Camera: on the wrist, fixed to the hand. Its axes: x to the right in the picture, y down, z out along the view.
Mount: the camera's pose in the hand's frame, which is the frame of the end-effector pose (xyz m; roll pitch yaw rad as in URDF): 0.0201 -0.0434 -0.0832 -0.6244 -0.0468 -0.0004
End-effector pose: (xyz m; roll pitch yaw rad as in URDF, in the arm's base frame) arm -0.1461 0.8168 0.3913 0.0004 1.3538 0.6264
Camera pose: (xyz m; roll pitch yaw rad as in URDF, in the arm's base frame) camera -0.1830 0.7366 0.3538 -0.6256 1.3070 0.6248
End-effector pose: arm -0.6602 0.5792 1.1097 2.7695 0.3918 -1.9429
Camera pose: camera -0.6097 0.5142 1.1591 2.1377 0.4355 -1.9613
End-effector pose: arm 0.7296 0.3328 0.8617 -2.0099 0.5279 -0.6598
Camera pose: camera 0.7382 0.2542 0.9161 -2.6088 0.5469 -0.6100
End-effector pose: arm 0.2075 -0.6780 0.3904 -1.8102 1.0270 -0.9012
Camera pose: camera 0.1915 -0.7715 0.4052 -2.3578 1.0360 -0.8117
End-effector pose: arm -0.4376 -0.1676 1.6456 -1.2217 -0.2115 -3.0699
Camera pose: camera -0.4613 -0.0760 1.6619 -1.8559 -0.2277 -3.0249
